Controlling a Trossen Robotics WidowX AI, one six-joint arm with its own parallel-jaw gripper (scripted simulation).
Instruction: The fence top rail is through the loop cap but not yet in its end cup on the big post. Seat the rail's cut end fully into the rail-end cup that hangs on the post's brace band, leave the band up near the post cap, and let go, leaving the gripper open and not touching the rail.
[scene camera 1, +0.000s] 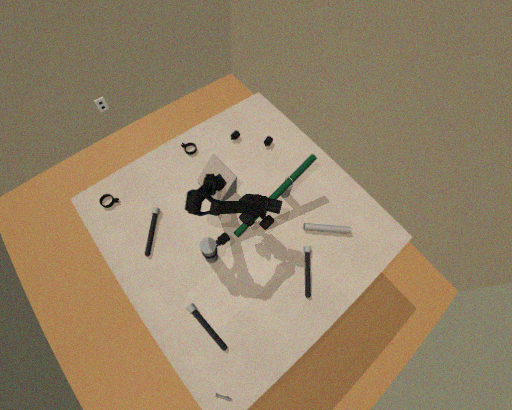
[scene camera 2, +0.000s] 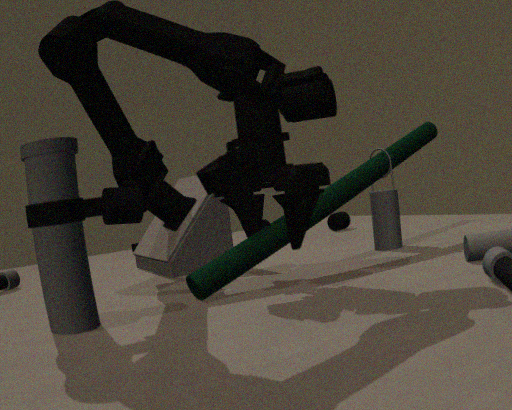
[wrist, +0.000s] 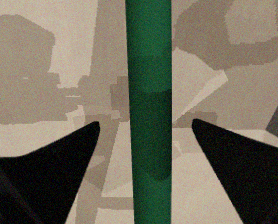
My gripper (scene camera 2: 274, 247) is open and holds nothing. Also in view: a rail (scene camera 2: 225, 268).
My gripper shows as well in the wrist view (wrist: 146, 124).
